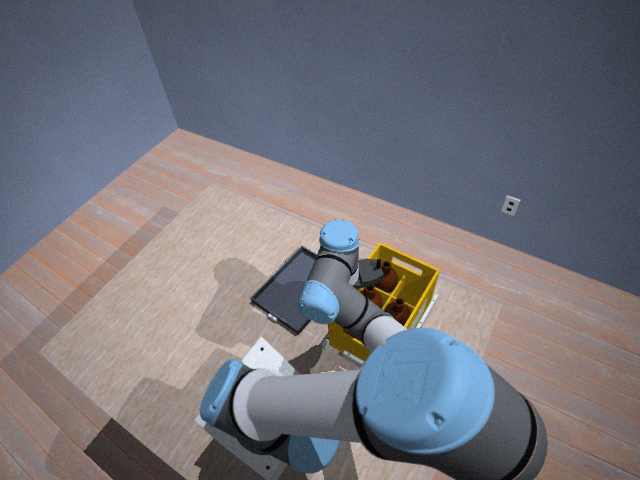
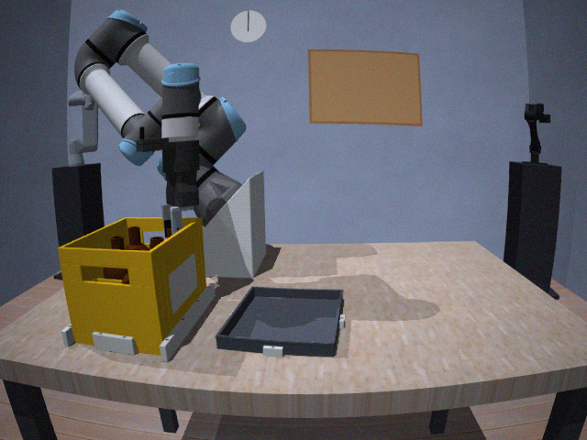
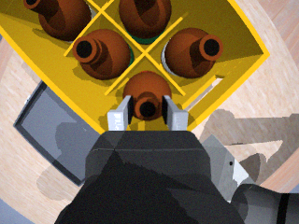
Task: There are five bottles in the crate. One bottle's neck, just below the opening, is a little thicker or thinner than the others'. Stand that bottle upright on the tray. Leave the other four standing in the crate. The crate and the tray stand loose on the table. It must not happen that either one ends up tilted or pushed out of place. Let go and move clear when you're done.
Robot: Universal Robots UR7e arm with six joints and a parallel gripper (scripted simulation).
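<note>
Now: hand 100 mm short of the yellow crate, 80 mm above it and 30 mm to the left of it. The rest, counted from my hand: dark tray 240 mm to the left, 150 mm below, 40 mm ahead; then bottle 180 mm ahead, 70 mm below, 20 mm to the left.
</note>
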